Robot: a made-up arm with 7 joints. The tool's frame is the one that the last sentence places.
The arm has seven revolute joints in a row. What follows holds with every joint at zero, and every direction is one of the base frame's.
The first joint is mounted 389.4 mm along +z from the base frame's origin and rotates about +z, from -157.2 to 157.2 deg.
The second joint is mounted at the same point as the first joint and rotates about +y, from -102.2 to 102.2 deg.
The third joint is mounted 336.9 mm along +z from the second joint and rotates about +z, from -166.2 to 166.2 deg.
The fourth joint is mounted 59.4 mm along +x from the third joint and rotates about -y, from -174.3 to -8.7 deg.
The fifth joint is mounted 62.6 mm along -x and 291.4 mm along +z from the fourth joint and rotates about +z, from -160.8 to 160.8 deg.
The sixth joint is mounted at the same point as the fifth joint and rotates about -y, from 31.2 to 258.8 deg.
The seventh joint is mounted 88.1 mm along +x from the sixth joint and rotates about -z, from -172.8 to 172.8 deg.
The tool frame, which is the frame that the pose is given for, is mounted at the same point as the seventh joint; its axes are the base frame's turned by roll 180, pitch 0 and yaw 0 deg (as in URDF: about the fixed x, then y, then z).
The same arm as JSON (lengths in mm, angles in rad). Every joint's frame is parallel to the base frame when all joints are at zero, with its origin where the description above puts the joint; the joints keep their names.
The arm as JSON. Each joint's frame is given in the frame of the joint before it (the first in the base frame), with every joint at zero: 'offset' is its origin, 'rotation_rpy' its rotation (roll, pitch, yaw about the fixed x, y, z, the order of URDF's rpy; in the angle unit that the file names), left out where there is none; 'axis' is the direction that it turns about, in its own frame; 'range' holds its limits. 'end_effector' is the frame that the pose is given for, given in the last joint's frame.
{"length_unit": "mm", "angle_unit": "rad", "chain": [{"id": "joint 1", "offset": [0.0, 0.0, 389.4], "axis": [0.0, 0.0, 1.0], "range": [-2.7437, 2.7437]}, {"id": "joint 2", "offset": [0.0, 0.0, 0.0], "axis": [0.0, 1.0, 0.0], "range": [-1.7837, 1.7837]}, {"id": "joint 3", "offset": [0.0, 0.0, 336.9], "axis": [0.0, 0.0, 1.0], "range": [-2.9007, 2.9007]}, {"id": "joint 4", "offset": [59.4, 0.0, 0.0], "axis": [0.0, -1.0, 0.0], "range": [-3.0421, -0.1518]}, {"id": "joint 5", "offset": [-62.6, 0.0, 291.4], "axis": [0.0, 0.0, 1.0], "range": [-2.8065, 2.8065]}, {"id": "joint 6", "offset": [0.0, 0.0, 0.0], "axis": [0.0, -1.0, 0.0], "range": [0.5445, 4.5169]}, {"id": "joint 7", "offset": [88.1, 0.0, 0.0], "axis": [0.0, 0.0, -1.0], "range": [-3.0159, 3.0159]}], "end_effector": {"offset": [0.0, 0.0, 0.0], "rotation_rpy": [3.1416, 0.0, 0.0]}}
